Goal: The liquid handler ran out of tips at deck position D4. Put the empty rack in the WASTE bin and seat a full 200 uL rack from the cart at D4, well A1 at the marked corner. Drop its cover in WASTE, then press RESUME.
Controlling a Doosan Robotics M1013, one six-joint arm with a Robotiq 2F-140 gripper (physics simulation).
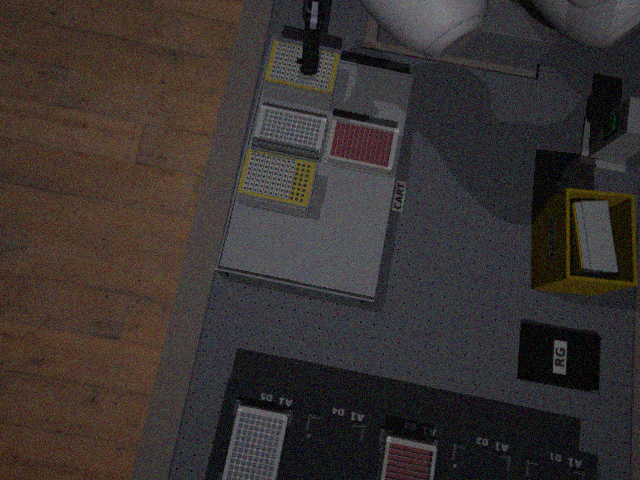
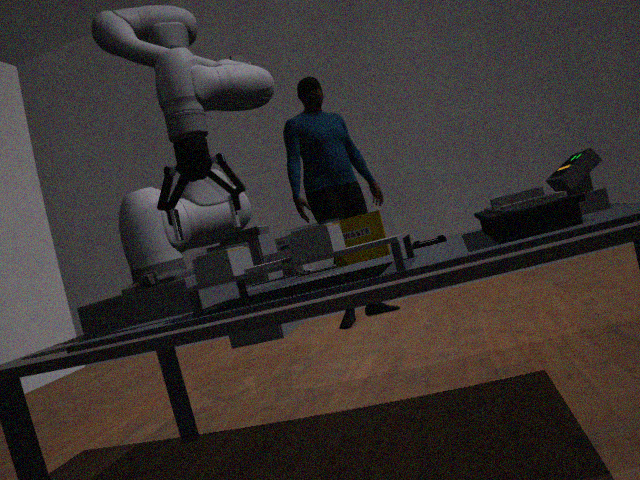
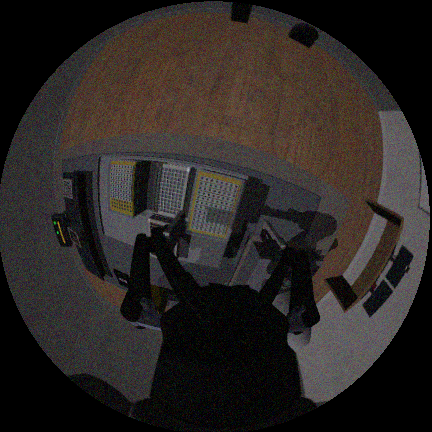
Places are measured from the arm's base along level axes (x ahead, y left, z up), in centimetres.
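Pixels of known places: gripper, fingertip midpoint: [image 2: 208, 233] [image 3: 224, 223]; arm's base, origin of the base link: [image 2: 162, 283].
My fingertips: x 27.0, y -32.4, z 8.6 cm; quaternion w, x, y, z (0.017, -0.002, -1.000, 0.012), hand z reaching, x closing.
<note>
For each thing: its top centre in the pictures, then the offset to it from my fingertips.
- yellow rack, middle of its top: [image 1: 277, 175] [image 2: 312, 224] [image 3: 117, 188] dx +23.5, dy -3.8, dz -3.8 cm
- cart, middle of its top: [image 1: 319, 167] [image 2: 304, 257] [image 3: 148, 211] dx +19.0, dy +3.6, dz -10.3 cm
- yellow WASTE bin, middle of its top: [image 1: 600, 235] [image 2: 353, 216] [image 3: 144, 309] dx +29.6, dy +52.0, dz -3.4 cm
- red-filled rack, middle of its top: [image 1: 362, 142] [image 2: 287, 249] [image 3: 161, 242] dx +14.5, dy +10.9, dz -7.7 cm
A yellow-edged rack full of tips [image 1: 284, 67] [image 3: 215, 200] stands at the cart's far end; a clear cover on it cannot be made out. My gripper [image 1: 311, 38] [image 2: 210, 231] [image 3: 224, 223] is open and empty above that rack, its fingers spread along the cart's length. Another yellow rack [image 1: 268, 175] [image 3: 122, 185], with several empty holes, stands on the cart [image 1: 305, 248]. Deck position D4 [image 1: 336, 439] holds no rack where it shows. The yellow WASTE bin [image 1: 550, 242] [image 2: 364, 232] holds a white-topped, yellow-edged object [image 1: 595, 235]. The RESUME button cannot be made out.
A white rack [image 1: 290, 128] [image 3: 172, 190] stands between the yellow racks, beside a red-filled rack [image 1: 362, 144]. The deck carries a white rack [image 1: 255, 444] at D5 and a red-filled one [image 1: 408, 459] at D3. A person [image 2: 325, 155] stands behind the table.
</note>
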